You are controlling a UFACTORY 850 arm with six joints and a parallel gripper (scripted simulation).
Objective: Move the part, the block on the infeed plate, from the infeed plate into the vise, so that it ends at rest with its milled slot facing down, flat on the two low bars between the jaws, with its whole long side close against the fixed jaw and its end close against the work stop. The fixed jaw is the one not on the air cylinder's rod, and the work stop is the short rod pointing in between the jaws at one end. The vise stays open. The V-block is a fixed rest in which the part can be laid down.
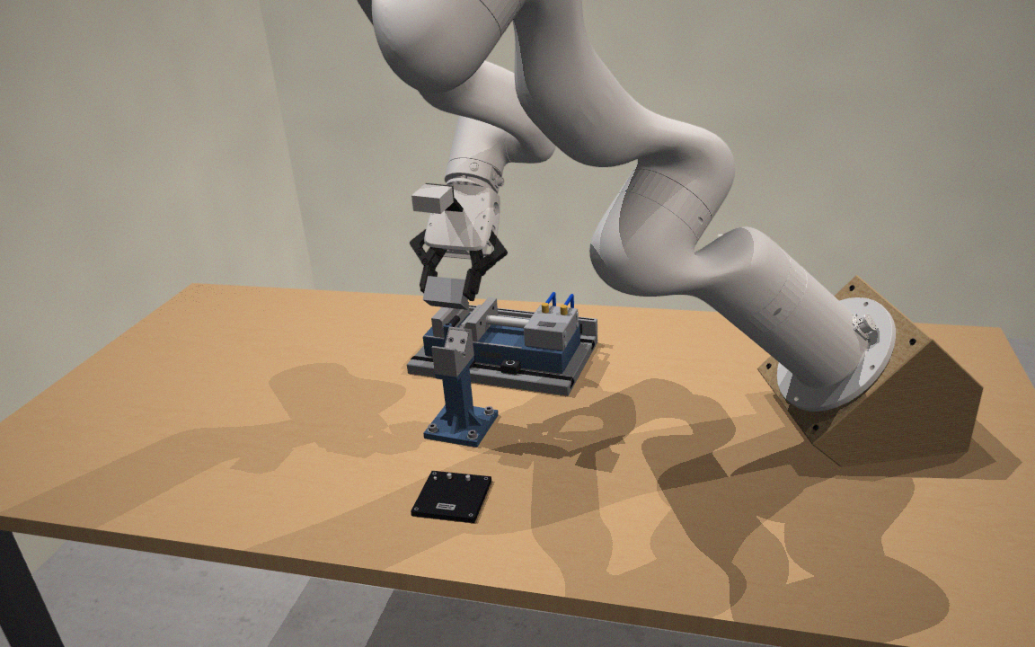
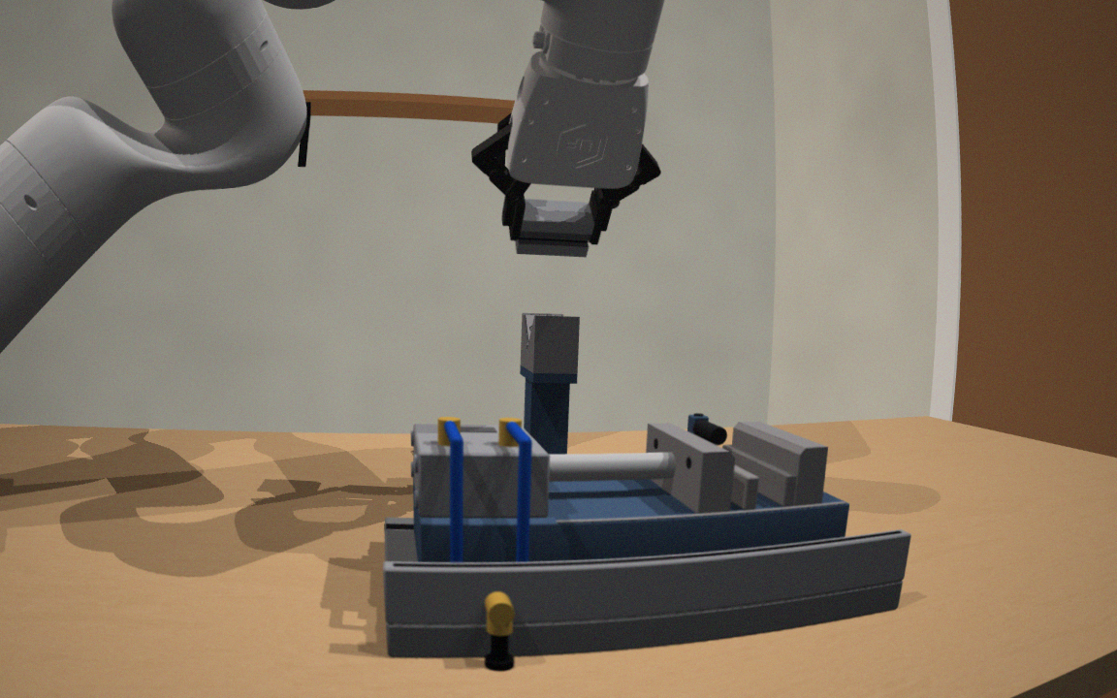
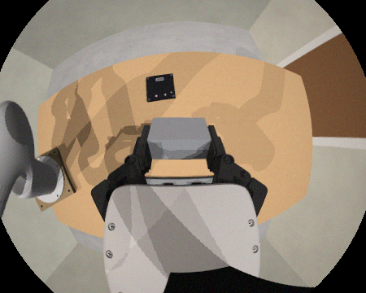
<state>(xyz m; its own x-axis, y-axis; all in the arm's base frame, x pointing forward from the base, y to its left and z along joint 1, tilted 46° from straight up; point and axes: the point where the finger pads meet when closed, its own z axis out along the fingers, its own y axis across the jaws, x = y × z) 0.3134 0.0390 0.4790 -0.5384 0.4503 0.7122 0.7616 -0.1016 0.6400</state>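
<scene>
Now: hand 1 cm above the part. Round my hand: moving jaw 19 cm to the right, 17 cm below, 8 cm ahead; then cylinder rod 20 cm to the right, 17 cm below, 3 cm ahead; then work stop 15 cm below, 14 cm to the right, 11 cm ahead.
</scene>
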